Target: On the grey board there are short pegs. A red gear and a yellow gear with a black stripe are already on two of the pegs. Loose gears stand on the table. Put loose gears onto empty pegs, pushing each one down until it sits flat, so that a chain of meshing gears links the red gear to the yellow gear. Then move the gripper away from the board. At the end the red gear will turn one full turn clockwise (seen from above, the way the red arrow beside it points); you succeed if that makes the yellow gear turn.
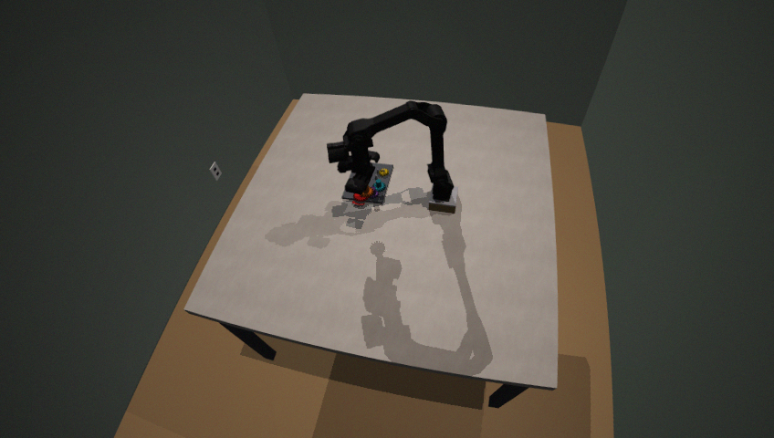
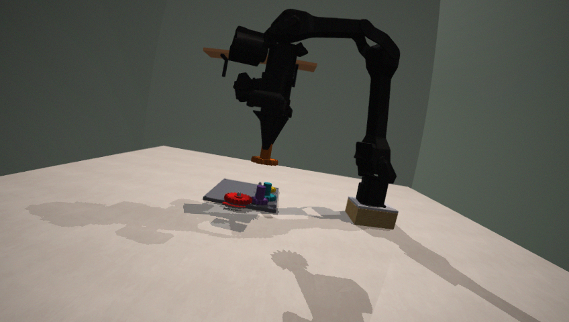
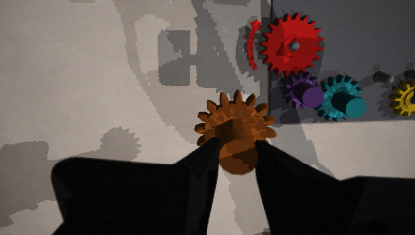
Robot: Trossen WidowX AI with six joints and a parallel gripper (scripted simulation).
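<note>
The teal gear lies 120 mm to the right of my gripper tip and 120 mm below it. The rest, counted from my gripper tip: red arrow: 130 mm below, 60 mm ahead, 20 mm to the right; orange gear: 10 mm below; purple gear: 120 mm below, 80 mm to the right, 10 mm ahead.
</note>
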